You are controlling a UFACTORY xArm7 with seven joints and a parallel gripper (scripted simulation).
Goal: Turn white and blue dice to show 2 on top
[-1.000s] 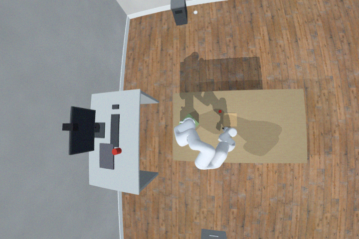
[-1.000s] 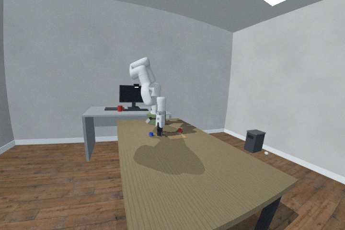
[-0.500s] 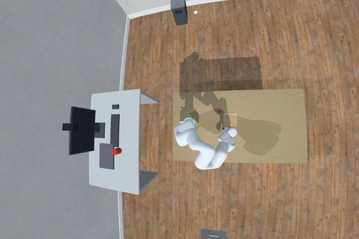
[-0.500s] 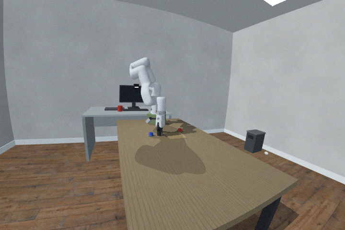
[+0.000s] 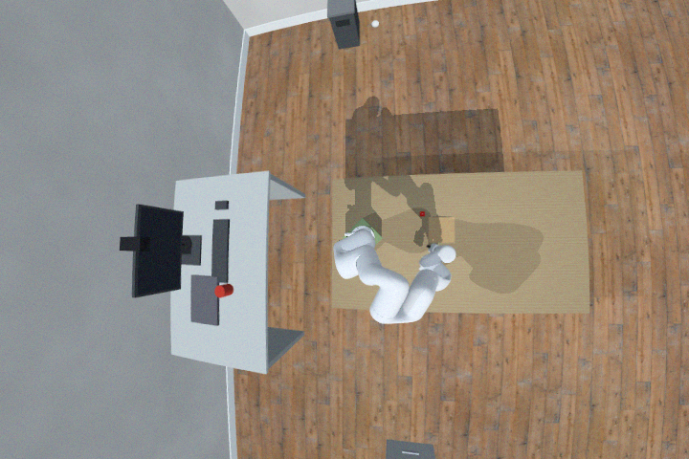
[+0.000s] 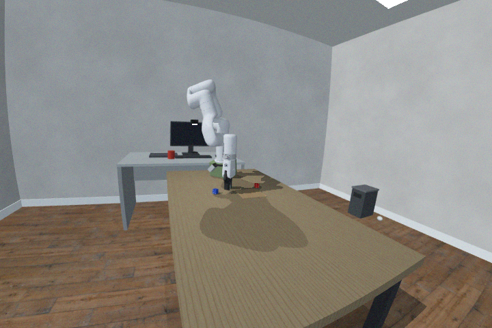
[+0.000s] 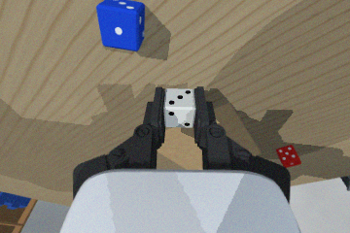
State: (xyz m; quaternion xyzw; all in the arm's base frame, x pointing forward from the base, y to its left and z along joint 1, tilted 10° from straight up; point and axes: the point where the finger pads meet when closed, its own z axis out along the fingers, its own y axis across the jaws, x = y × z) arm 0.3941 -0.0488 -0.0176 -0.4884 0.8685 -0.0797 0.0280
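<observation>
The tan mat is 130 mm to the left of my hand, 40 mm below it and 30 mm ahead of it. Also, from my hand: red die: 210 mm to the left, 80 mm behind, 30 mm below; then white die: 10 mm below; then blue die: 70 mm to the right, 30 mm below.
</observation>
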